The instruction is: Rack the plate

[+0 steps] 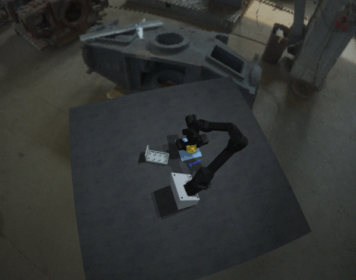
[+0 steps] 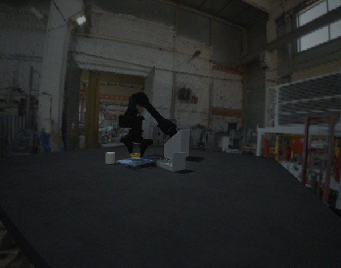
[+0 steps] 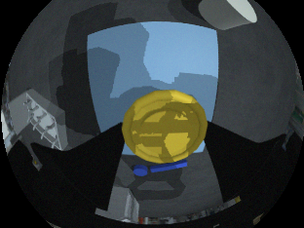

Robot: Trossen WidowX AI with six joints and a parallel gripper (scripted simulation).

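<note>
My gripper tip is 2 cm short of the light blue mat, 2 cm above it and 1 cm to the right of it. Round my gripper tip: blue spoon 9 cm behind, 2 cm to the left, 2 cm below; then white cup 12 cm ahead, 7 cm to the right; then yellow plate 1 cm above.
</note>
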